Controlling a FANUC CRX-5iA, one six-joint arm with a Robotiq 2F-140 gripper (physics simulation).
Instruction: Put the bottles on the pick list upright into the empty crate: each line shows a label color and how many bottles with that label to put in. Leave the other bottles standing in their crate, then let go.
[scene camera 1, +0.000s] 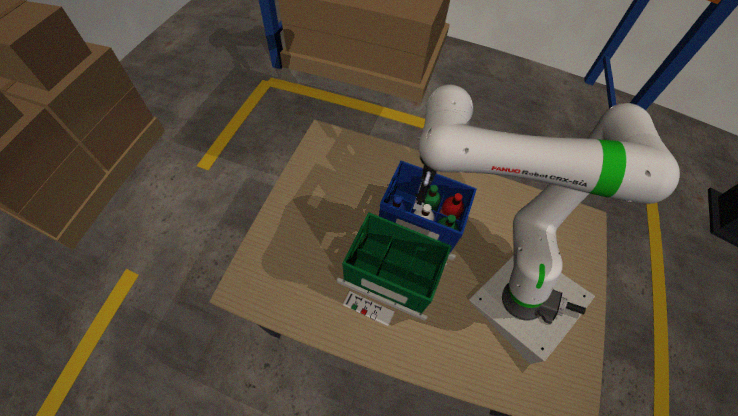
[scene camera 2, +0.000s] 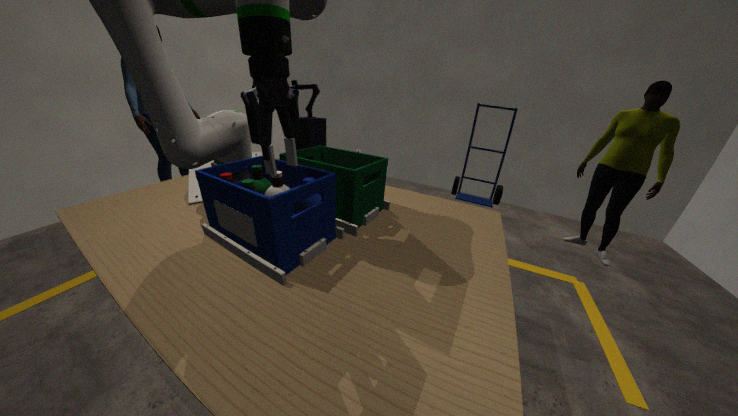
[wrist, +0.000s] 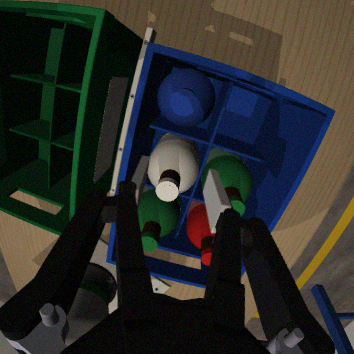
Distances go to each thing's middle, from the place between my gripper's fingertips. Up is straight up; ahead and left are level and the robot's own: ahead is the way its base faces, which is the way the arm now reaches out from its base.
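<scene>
The pick list (scene camera 1: 353, 301) is 18 cm below my hand and 34 cm to the left of it. I find the red bottle (wrist: 198, 232) 9 cm to the right of my hand, 11 cm behind it and 9 cm below it, while the blue bottle (wrist: 185, 97) is 7 cm ahead of my hand, 2 cm to the left of it and likewise 9 cm below it. As for the white bottle (wrist: 173, 166), my gripper is 3 cm past it and 9 cm above it.
</scene>
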